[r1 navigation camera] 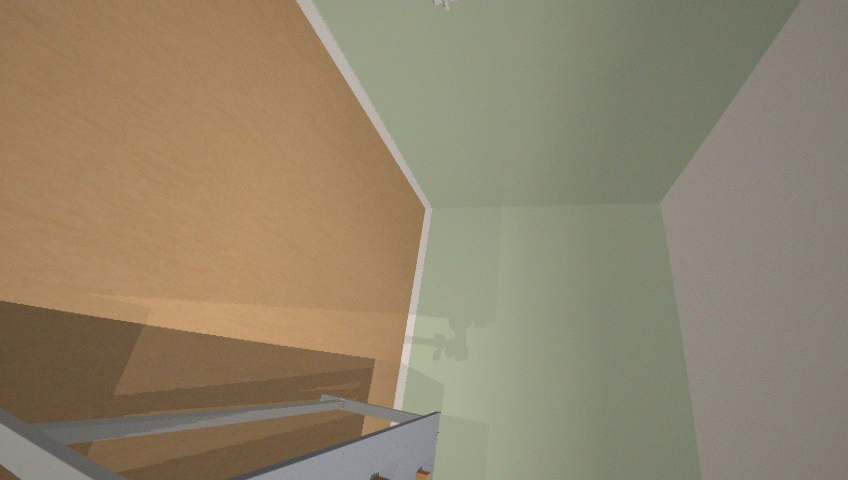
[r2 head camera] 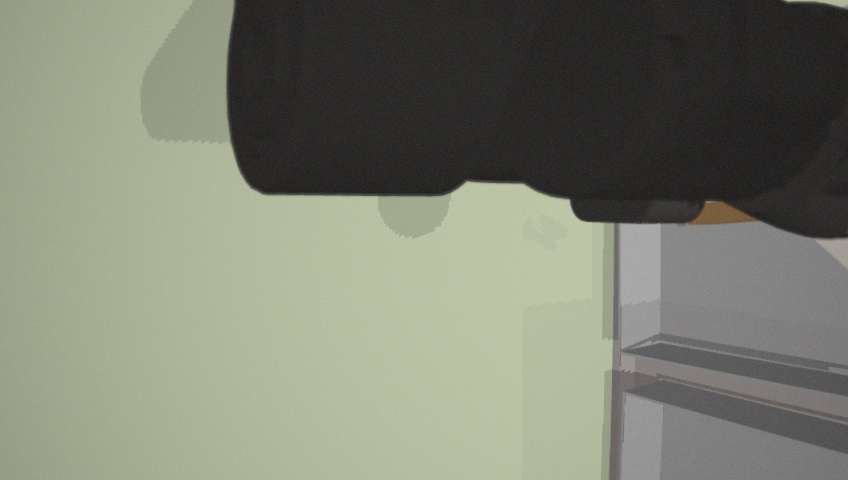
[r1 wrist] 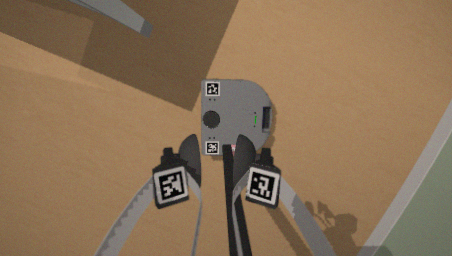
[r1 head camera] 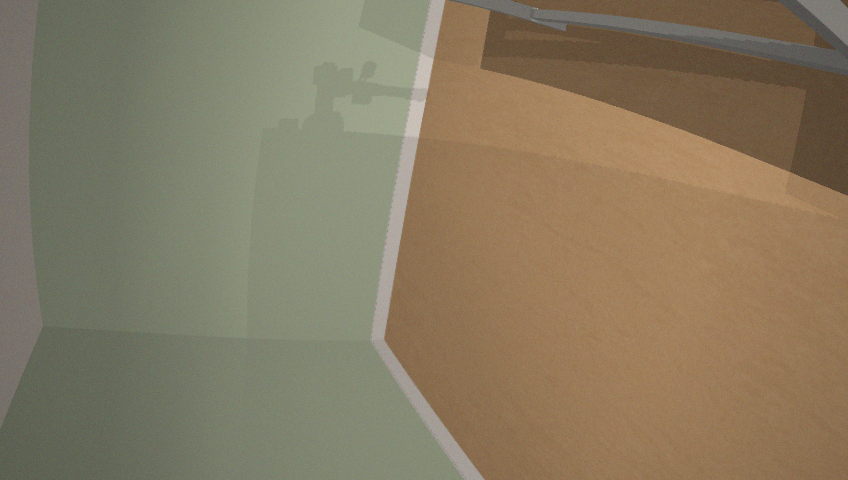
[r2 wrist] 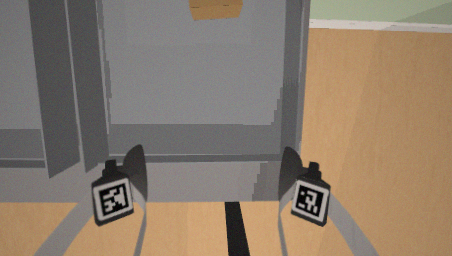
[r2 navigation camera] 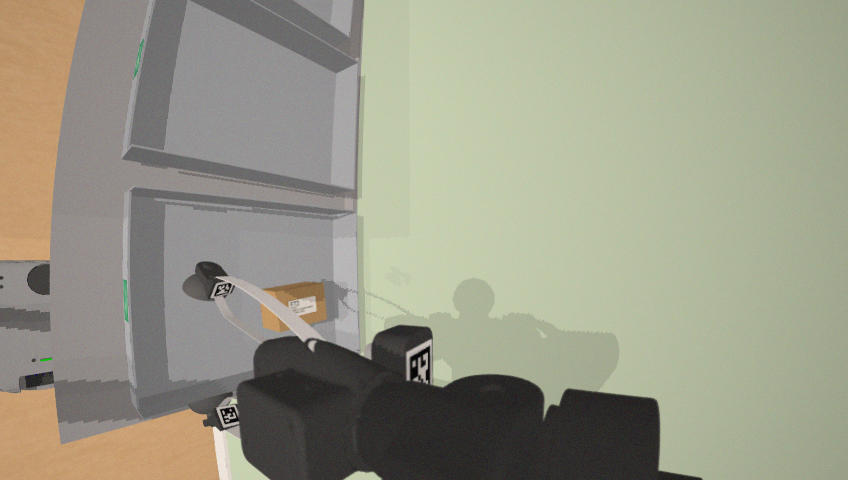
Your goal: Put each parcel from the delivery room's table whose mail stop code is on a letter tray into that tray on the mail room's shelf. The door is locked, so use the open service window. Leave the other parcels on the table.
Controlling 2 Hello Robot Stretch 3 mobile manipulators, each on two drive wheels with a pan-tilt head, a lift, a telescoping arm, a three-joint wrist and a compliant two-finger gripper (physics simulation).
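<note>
My r1 gripper [r1 wrist: 218,157] is partly open with nothing between its fingers, seen above the r1 base. In the r1 navigation view, two parcels [r1 navigation camera: 423,474] [r1 navigation camera: 380,477] show in part at the bottom edge, on the delivery table [r1 navigation camera: 357,449]. My r2 gripper [r2 navigation camera: 207,346] [r2 wrist: 212,170] is wide open and empty, over the front side of the end letter tray [r2 navigation camera: 147,333] [r2 wrist: 190,141]. A brown parcel [r2 navigation camera: 300,306] [r2 wrist: 216,9] [r2 head camera: 720,212] with a white label lies in that tray towards the back; its code is too small to read. A second tray [r2 navigation camera: 155,77] [r2 wrist: 52,100] stands beside it.
The trays stand on the grey shelf [r2 navigation camera: 89,237] [r2 wrist: 200,181] against the green wall [r2 navigation camera: 595,178]. Grey table legs and rails [r1 head camera: 654,35] show near r1. The r1 base [r1 wrist: 232,100] and r2 base [r2 navigation camera: 23,342] stand on the wooden floor [r1 wrist: 350,75].
</note>
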